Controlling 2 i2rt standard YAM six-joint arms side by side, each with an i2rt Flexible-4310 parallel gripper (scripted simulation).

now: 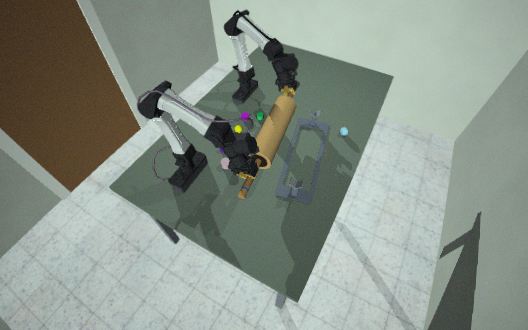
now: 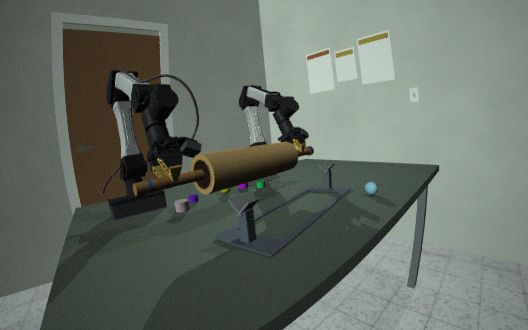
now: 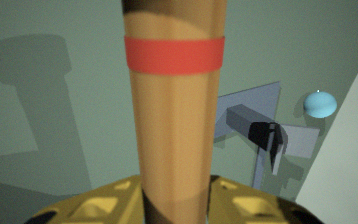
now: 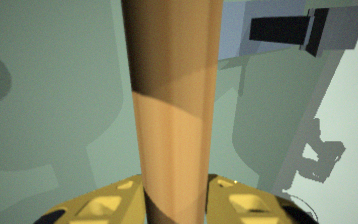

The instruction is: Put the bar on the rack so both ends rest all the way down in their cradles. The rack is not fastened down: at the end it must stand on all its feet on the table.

wooden bar: image 1; image 2 219, 170; image 3 174, 61; image 4
same spot on wooden bar: point(image 4: 173, 59) = point(image 1: 256, 162)
